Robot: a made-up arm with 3 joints. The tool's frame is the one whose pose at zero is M. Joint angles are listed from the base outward.
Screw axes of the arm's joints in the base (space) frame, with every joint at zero. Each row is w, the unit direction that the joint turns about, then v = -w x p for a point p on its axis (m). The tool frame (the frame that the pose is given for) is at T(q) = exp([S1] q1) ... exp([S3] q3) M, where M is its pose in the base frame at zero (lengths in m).
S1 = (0, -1, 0, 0.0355, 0.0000, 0.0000)
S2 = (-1, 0, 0, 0.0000, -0.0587, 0.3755)
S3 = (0, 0, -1, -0.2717, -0.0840, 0.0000)
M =
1 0 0 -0.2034
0 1 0 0.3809
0 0 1 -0.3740
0 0 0 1
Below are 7 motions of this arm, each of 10 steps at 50 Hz.
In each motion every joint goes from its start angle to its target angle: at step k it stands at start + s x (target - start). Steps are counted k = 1, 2, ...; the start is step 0. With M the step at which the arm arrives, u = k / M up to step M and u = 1 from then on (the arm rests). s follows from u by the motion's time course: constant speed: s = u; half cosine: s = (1 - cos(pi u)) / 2; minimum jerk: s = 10 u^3 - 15 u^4 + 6 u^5.
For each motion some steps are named. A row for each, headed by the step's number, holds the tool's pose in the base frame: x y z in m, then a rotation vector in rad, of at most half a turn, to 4 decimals.
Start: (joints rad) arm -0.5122 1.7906 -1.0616
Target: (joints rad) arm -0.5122 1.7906 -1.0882
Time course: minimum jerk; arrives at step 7
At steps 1, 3, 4, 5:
1: -0.0753 -0.0130 0.3862 -1.4296 1.2999 1.1944
3: -0.0742 -0.0127 0.3871 -1.4250 1.3077 1.2004
4: -0.0734 -0.0125 0.3878 -1.4215 1.3137 1.2050
5: -0.0727 -0.0123 0.3885 -1.4185 1.3188 1.2089

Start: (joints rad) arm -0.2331 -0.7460 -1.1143
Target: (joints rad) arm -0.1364 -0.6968 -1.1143
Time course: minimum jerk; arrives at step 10
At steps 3, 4, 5, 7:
3: -0.3168 0.5461 -0.3108 0.7653 -0.2219 0.9777
4: -0.3118 0.5429 -0.3168 0.7517 -0.2305 0.9855
5: -0.3058 0.5390 -0.3237 0.7355 -0.2408 0.9945
7: -0.2944 0.5318 -0.3361 0.7054 -0.2597 1.0106

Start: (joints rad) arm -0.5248 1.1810 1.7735
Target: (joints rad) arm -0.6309 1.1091 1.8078
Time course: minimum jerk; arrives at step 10
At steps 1, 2, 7, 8, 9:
1: -0.0262 -0.0280 -0.1034 -1.1660 -0.6444 -1.2203
2: -0.0274 -0.0275 -0.1044 -1.1668 -0.6386 -1.2205
7: -0.0478 -0.0196 -0.1187 -1.1810 -0.5468 -1.2230
8: -0.0508 -0.0185 -0.1204 -1.1833 -0.5344 -1.2235
9: -0.0522 -0.0179 -0.1212 -1.1843 -0.5285 -1.2237

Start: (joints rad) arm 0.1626 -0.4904 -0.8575
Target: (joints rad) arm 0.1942 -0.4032 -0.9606
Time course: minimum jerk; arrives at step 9
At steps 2, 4, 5, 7, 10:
2: -0.1727 0.4671 -0.4165 0.3830 -0.3612 0.8860
4: -0.1665 0.4500 -0.4227 0.3472 -0.3655 0.9200
5: -0.1625 0.4389 -0.4264 0.3240 -0.3677 0.9418
7: -0.1561 0.4215 -0.4314 0.2879 -0.3702 0.9753
10: -0.1545 0.4174 -0.4325 0.2793 -0.3706 0.9833

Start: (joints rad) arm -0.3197 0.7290 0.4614
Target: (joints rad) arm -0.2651 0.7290 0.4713
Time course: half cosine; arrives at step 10
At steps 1, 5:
1: -0.2387 0.1224 -0.2343 -0.7762 0.1312 -0.3217
5: -0.2310 0.1226 -0.2408 -0.7721 0.1050 -0.3361

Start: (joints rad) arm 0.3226 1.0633 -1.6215
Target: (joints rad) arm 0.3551 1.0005 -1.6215
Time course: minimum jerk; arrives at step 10
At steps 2, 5, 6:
2: -0.1807 -0.1137 -0.0138 -1.0118 0.6041 1.2765
5: -0.1755 -0.1132 -0.0292 -1.0022 0.5710 1.2811
6: -0.1732 -0.1129 -0.0355 -0.9983 0.5573 1.2829

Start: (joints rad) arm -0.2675 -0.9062 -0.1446
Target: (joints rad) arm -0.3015 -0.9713 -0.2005
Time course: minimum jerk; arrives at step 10
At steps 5, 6, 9, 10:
5: -0.2805 0.7147 -0.1387 0.9507 0.1818 0.0253
6: -0.2816 0.7171 -0.1339 0.9635 0.1810 0.0297
9: -0.2833 0.7210 -0.1258 0.9851 0.1794 0.0369
10: -0.2834 0.7211 -0.1255 0.9857 0.1793 0.0370

